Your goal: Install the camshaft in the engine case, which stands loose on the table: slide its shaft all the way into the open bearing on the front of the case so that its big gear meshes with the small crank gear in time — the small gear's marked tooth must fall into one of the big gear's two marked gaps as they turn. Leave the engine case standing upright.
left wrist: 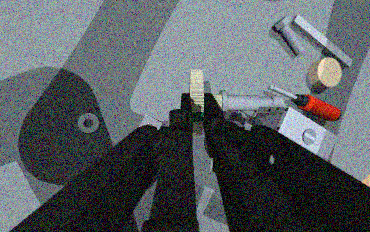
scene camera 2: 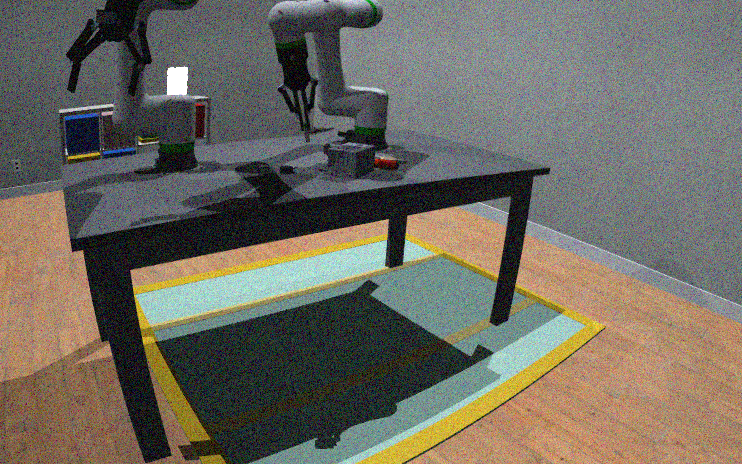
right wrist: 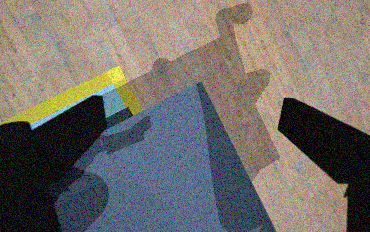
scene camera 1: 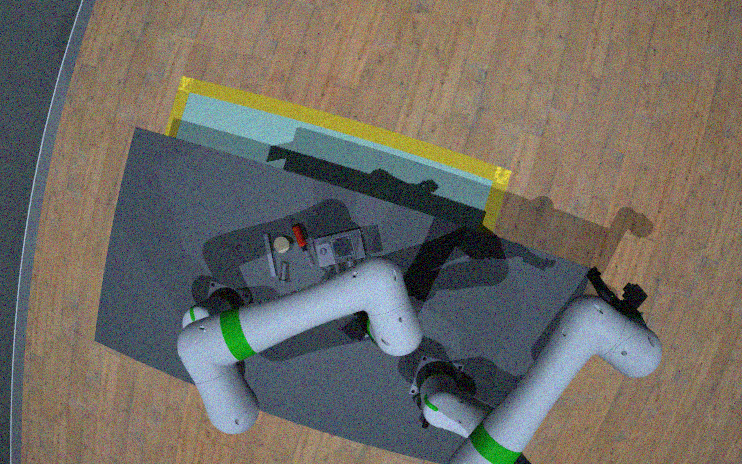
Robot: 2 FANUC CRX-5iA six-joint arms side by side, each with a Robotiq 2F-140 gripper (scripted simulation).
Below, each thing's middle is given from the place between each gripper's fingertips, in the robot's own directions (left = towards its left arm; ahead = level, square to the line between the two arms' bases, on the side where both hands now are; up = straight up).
The red-handled screwdriver (left wrist: 308, 103) is 22 cm to the left of my left hand (scene camera 2: 305, 128), 14 cm below it and 10 cm ahead of it. Also, from my left hand: round tan disc (left wrist: 326, 72): 29 cm to the left, 15 cm below, 8 cm ahead.
My right gripper (scene camera 2: 100, 92) is now 210 mm past the red-handled screwdriver, 900 mm to the right of it and 300 mm above it. From my right hand the other things lie so: round tan disc: 230 mm behind, 970 mm to the left, 300 mm below.
